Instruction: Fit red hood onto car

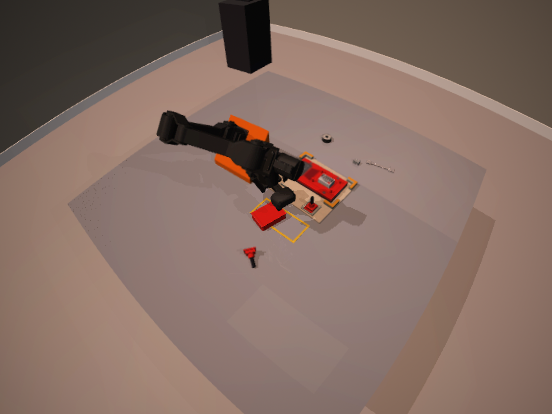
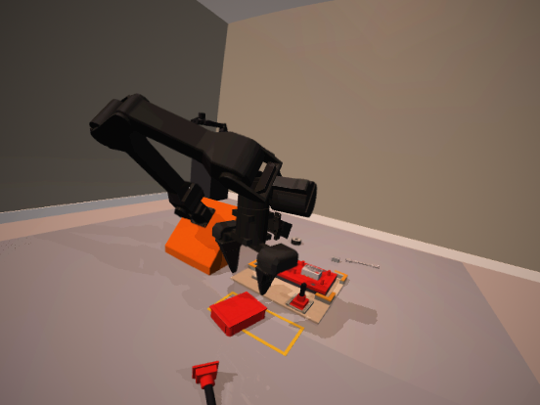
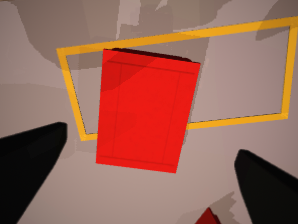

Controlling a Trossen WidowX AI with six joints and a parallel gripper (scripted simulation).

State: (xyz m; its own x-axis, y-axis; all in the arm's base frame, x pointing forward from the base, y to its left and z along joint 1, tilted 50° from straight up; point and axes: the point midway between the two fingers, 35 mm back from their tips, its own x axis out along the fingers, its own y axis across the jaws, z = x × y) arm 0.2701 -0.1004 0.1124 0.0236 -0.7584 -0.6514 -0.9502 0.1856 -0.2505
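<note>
Right now the red hood is 70 mm below my gripper tip, 10 mm to the right of it and 10 mm behind it. The rest, counted from my gripper tip: small wheel (450 mm to the left, 80 mm below, 70 mm behind); grey engine block (220 mm to the left, 70 mm ahead, 60 mm below); thin metal rod (450 mm to the left, 190 mm ahead, 80 mm below).
</note>
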